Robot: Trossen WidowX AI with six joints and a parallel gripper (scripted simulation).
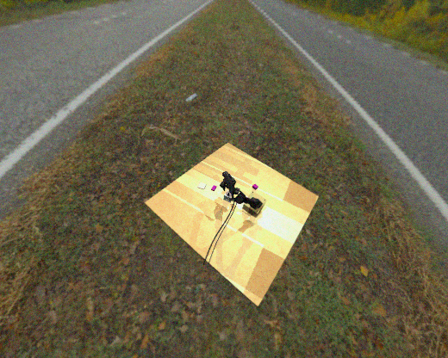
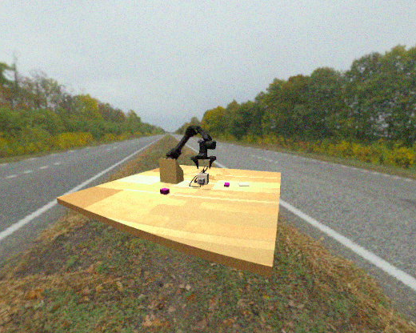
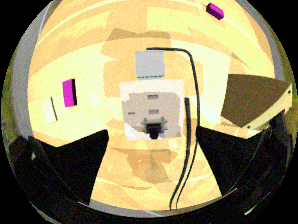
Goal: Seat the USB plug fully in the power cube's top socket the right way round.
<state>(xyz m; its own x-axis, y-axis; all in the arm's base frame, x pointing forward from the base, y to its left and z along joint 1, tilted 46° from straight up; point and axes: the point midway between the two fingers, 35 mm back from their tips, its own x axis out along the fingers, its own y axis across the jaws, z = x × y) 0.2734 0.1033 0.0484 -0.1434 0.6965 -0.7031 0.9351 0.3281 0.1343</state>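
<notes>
The USB plug is 2 cm below my gripper tip. Also, from my gripper tip: flat white piece: 29 cm ahead, 10 cm to the left, 10 cm below; magenta block: 19 cm ahead, 2 cm to the left, 10 cm below.
</notes>
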